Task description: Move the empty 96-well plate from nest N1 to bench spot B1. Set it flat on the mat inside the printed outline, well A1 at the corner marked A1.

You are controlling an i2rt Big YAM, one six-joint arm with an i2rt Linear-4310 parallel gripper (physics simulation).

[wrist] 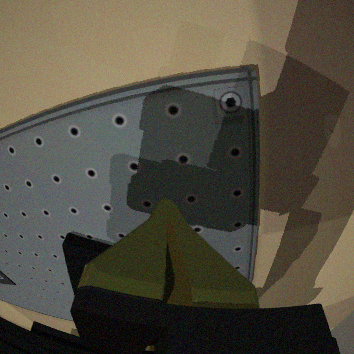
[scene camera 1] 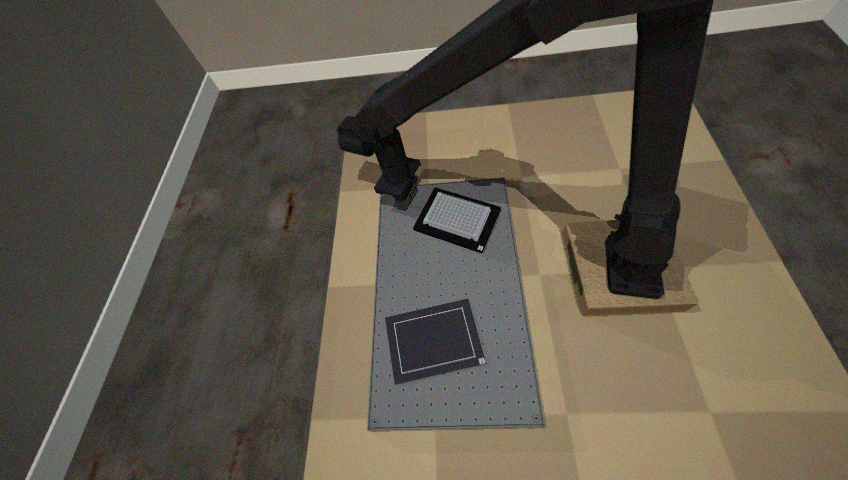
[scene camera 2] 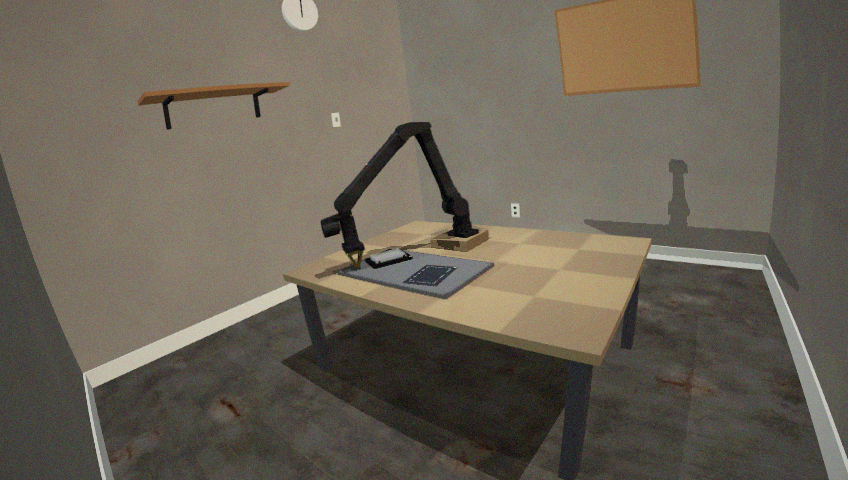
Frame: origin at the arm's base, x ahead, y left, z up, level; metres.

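Where they show: gripper, between the fingertips: (wrist: 163, 207) (scene camera 1: 406, 202) (scene camera 2: 358, 267); arm's base, origin of its link: (scene camera 1: 631, 267) (scene camera 2: 463, 234).
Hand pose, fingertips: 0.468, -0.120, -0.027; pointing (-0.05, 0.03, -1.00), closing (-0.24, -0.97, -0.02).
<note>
Each offset is from my fingertips to the centre of the thing, as dx, dy, dz. "spot": to the spot under its first point. Level surfaces: height alone.
The pale 96-well plate {-0.125, +0.033, +0.017} (scene camera 1: 457, 215) (scene camera 2: 387, 256) lies in the black nest {-0.125, +0.033, +0.009} (scene camera 1: 489, 226), at the far end of the board. The dark mat {dz +0.000} (scene camera 1: 434, 342) (scene camera 2: 430, 275) with the thin white printed outline {spot: -0.134, +0.349, +0.000} (scene camera 1: 438, 364) lies nearer scene camera 1, with no plate on it. Nest and mat each have a small white tag at one corner, too small to read. My gripper (scene camera 1: 408, 204) (scene camera 2: 355, 266) (wrist: 163, 207) is shut and empty, pointing down above the board's far left corner, beside the nest. A black corner {spot: -0.038, +0.056, +0.010} (wrist: 82, 252), apparently the nest's, is partly hidden behind the fingers in the wrist view.
The grey perforated board {-0.125, +0.189, -0.008} (scene camera 1: 428, 276) (scene camera 2: 380, 277) (wrist: 100, 145) lies on the checkered table {dz -0.015} (scene camera 1: 624, 368) (scene camera 2: 535, 261). A screw {spot: +0.059, -0.029, -0.001} (wrist: 230, 102) sits in its corner. The arm's base stands on a wooden block (scene camera 1: 636, 306) (scene camera 2: 470, 242) to the right in scene camera 1.
</note>
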